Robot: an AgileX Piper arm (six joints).
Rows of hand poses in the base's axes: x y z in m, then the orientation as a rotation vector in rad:
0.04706 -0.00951 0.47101 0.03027 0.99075 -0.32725
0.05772 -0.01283 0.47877 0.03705 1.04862 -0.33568
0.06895 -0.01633 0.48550 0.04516 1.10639 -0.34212
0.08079 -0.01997 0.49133 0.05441 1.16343 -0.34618
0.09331 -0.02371 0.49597 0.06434 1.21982 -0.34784
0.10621 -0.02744 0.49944 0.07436 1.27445 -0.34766
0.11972 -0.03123 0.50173 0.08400 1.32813 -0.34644
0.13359 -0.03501 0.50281 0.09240 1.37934 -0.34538
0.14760 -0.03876 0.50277 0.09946 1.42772 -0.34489
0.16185 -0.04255 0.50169 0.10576 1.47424 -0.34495
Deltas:
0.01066 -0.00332 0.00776 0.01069 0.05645 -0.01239
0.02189 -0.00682 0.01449 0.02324 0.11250 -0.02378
0.03373 -0.01046 0.02032 0.03757 0.16752 -0.03374
0.04625 -0.01420 0.02496 0.05329 0.22169 -0.04208
0.05915 -0.01793 0.02843 0.06949 0.27402 -0.04895
0.07266 -0.02172 0.03072 0.08557 0.32544 -0.05487
0.08653 -0.02550 0.03180 0.10011 0.37463 -0.06035
0.10054 -0.02925 0.03176 0.11281 0.42127 -0.06566
0.11479 -0.03304 0.03068 0.12430 0.46623 -0.07107

